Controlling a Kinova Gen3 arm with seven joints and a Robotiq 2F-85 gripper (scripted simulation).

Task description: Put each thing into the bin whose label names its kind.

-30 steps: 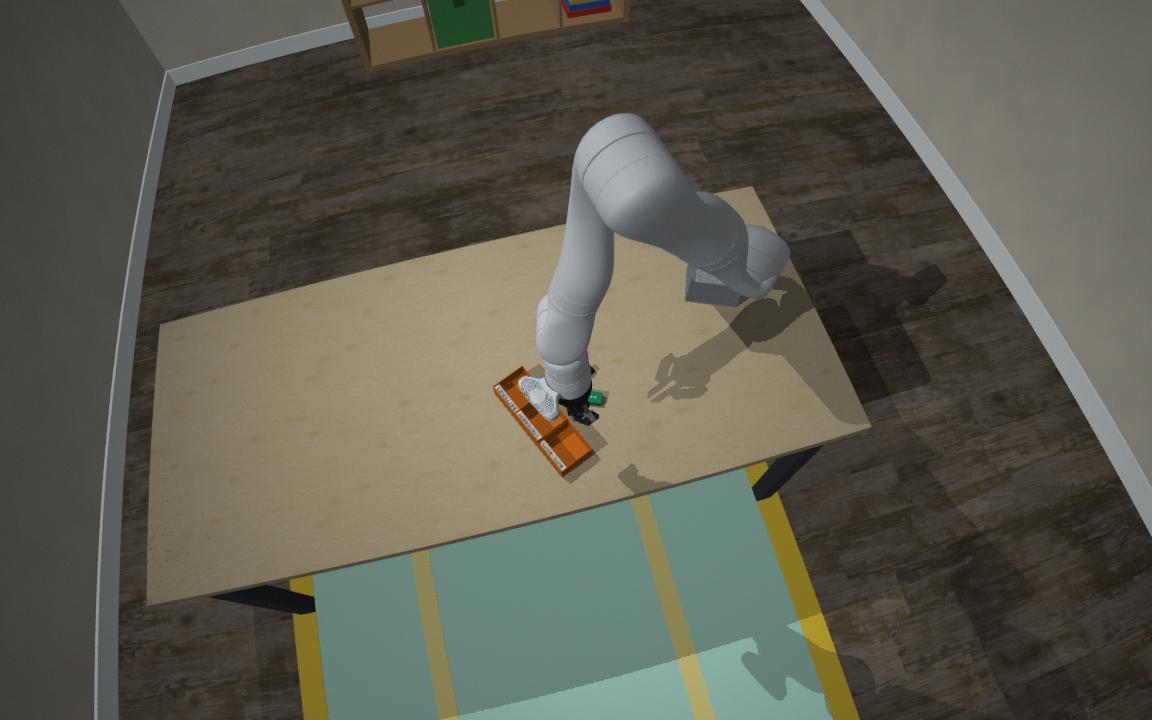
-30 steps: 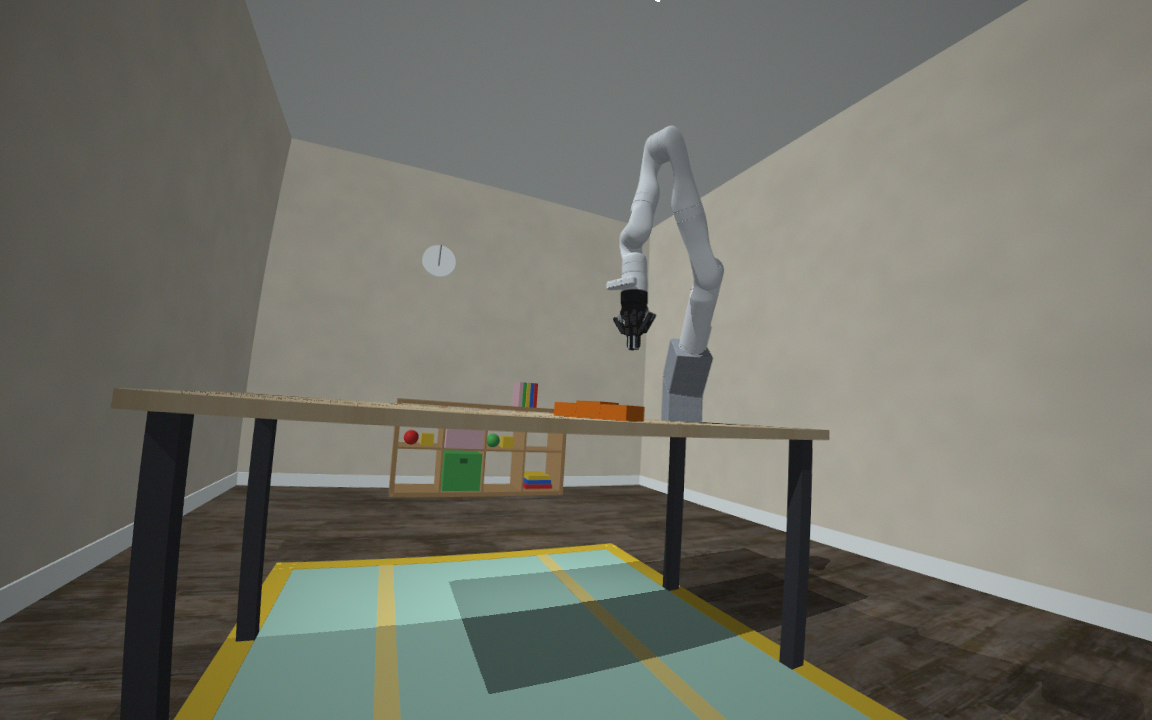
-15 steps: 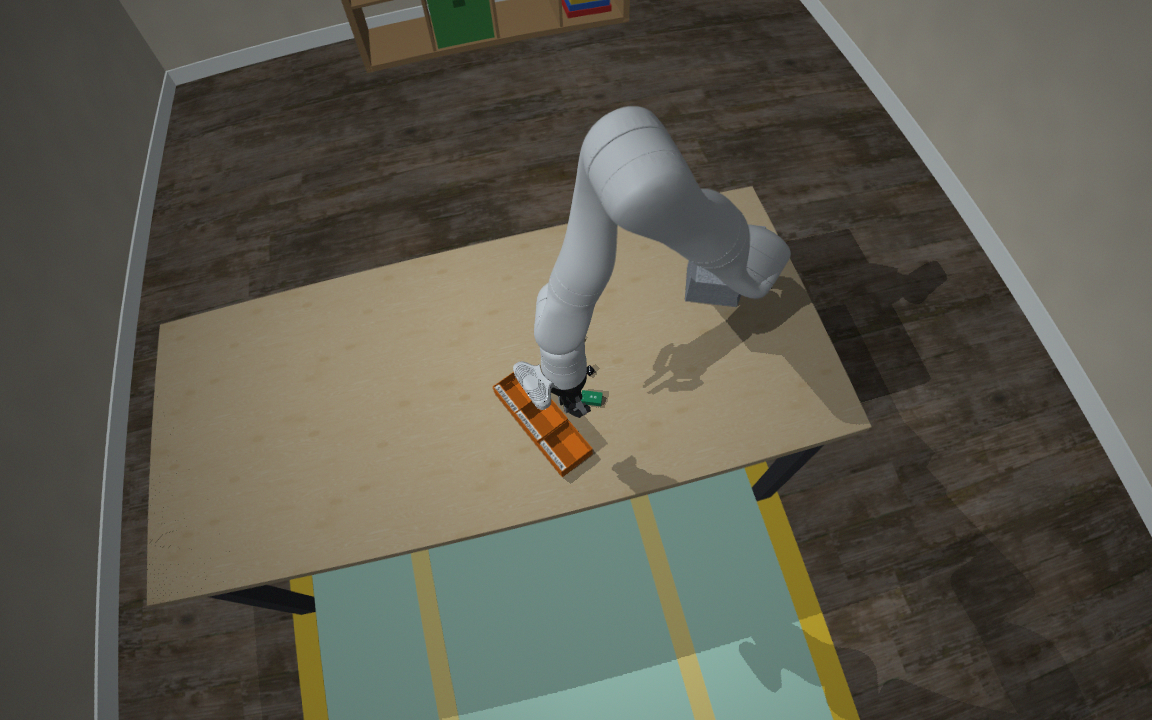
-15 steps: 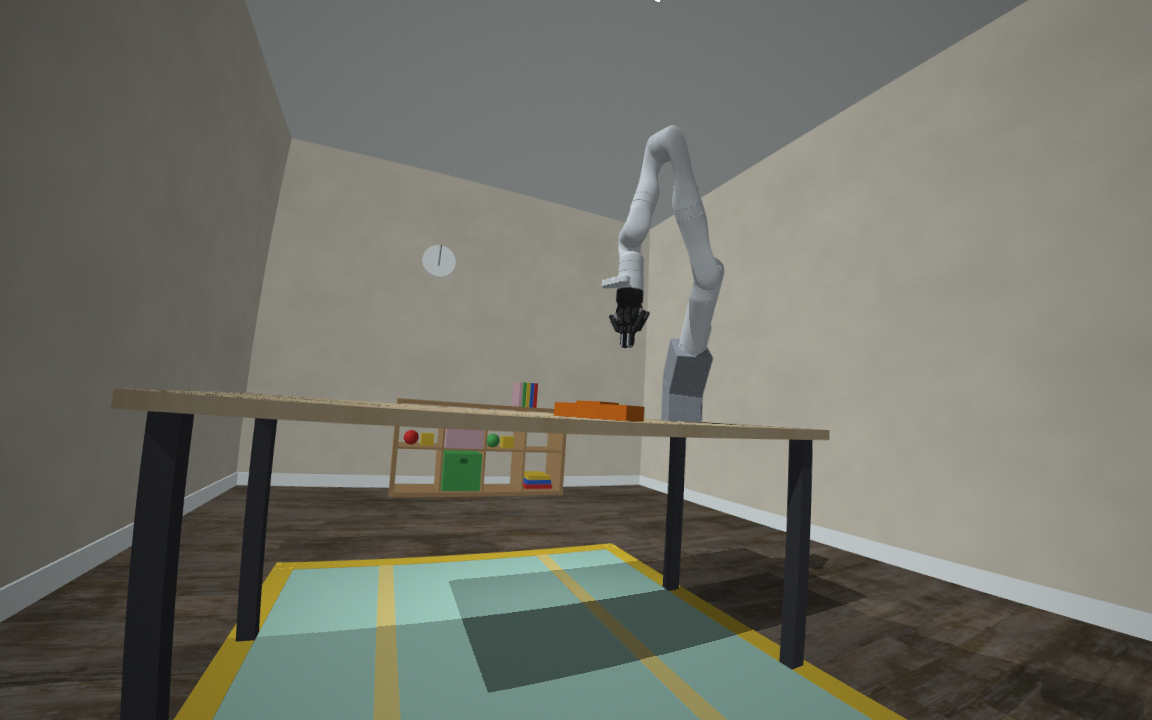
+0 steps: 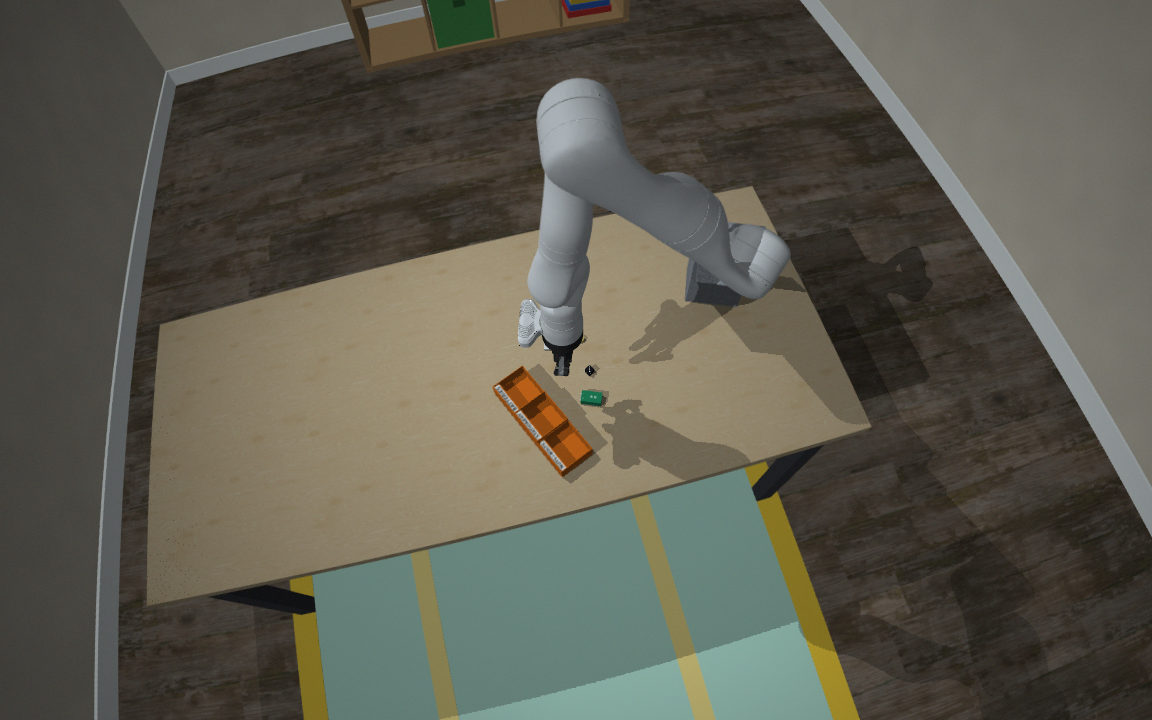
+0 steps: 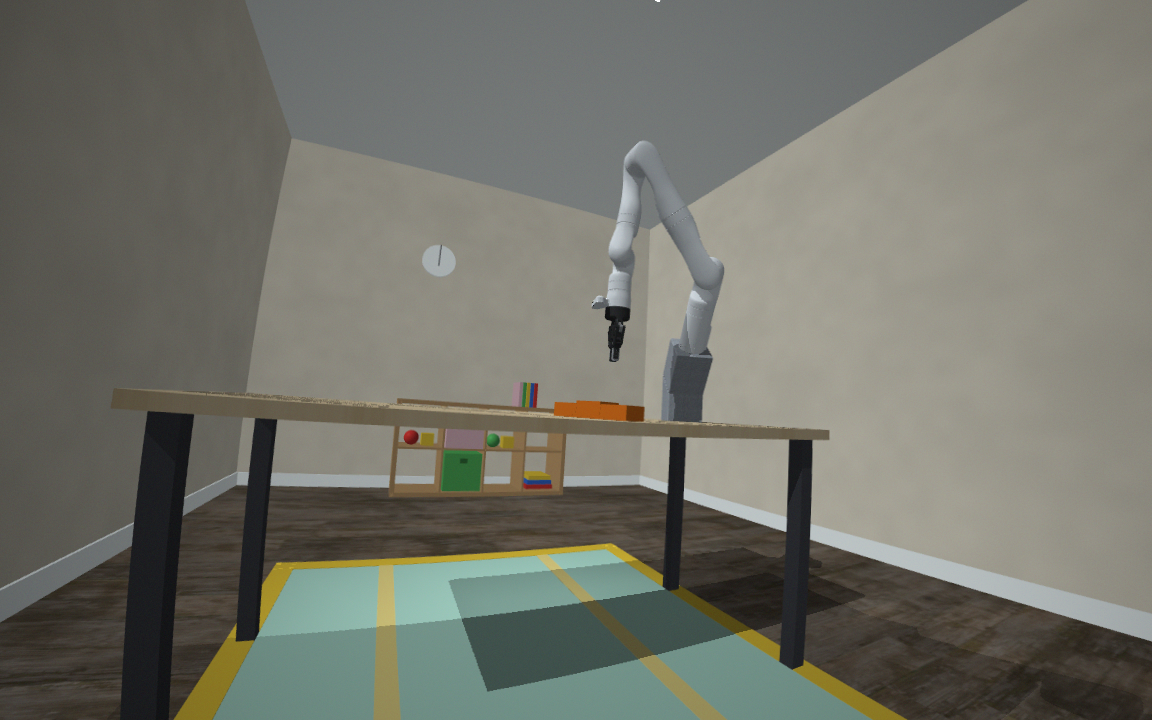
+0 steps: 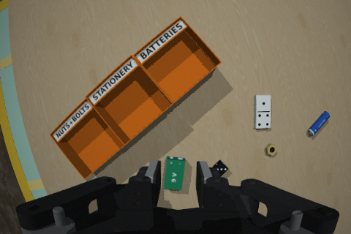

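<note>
My hand is 5 cm past the blue cylinder, 24 cm to the left of it and 18 cm above it. The rest, counted from my hand: green 9V battery: 4 cm behind, 1 cm to the left, 18 cm below; orange bins: 7 cm ahead, 5 cm to the left, 17 cm below; black die: 6 cm behind, 5 cm to the right, 18 cm below.
</note>
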